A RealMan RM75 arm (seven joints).
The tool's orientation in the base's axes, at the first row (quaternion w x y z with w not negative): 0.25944, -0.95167, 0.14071, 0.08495
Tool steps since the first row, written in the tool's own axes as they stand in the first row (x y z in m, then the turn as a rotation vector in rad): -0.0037, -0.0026, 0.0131, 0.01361, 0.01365, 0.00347; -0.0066, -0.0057, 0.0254, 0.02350, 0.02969, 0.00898; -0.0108, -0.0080, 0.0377, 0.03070, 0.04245, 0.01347; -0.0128, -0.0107, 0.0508, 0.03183, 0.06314, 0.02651; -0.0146, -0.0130, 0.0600, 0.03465, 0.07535, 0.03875; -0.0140, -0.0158, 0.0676, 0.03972, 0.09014, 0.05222; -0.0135, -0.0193, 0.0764, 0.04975, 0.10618, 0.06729; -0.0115, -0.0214, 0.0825, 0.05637, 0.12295, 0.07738
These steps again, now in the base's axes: -0.0039, 0.0098, -0.0091, 0.00831, -0.01252, -0.01256; -0.0067, 0.0193, -0.0174, 0.01217, -0.02513, -0.02711; -0.0111, 0.0285, -0.0258, 0.01461, -0.03495, -0.03861; -0.0133, 0.0380, -0.0352, 0.00807, -0.04554, -0.05970; -0.0151, 0.0451, -0.0415, 0.00584, -0.04991, -0.07651; -0.0143, 0.0512, -0.0468, 0.00483, -0.05629, -0.09612; -0.0135, 0.0585, -0.0528, 0.00798, -0.06398, -0.11883; -0.0115, 0.0630, -0.0574, 0.00811, -0.07408, -0.13685
